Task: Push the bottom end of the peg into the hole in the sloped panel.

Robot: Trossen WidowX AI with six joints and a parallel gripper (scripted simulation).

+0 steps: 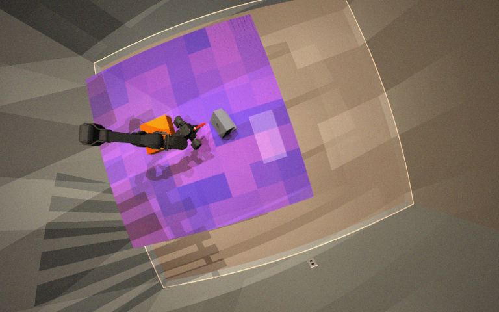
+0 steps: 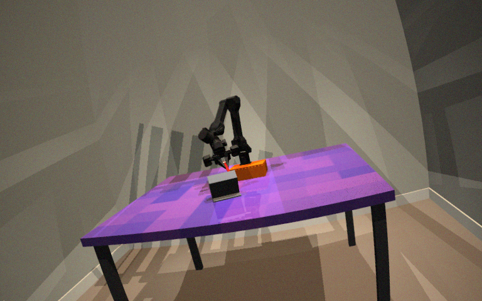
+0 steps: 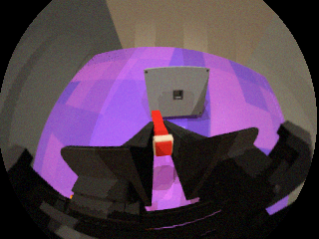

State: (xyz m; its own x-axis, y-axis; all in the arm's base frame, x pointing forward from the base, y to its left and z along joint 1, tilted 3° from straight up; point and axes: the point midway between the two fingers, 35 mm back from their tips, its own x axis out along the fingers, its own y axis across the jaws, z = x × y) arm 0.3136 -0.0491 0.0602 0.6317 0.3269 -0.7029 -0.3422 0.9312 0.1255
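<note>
Now: the grey sloped panel 11 cm ahead of my gripper tip, 6 cm below it and 1 cm to the right of it. Also, from my gripper tip: dark red peg 1 cm to the right, 1 cm behind, 1 cm above.
</note>
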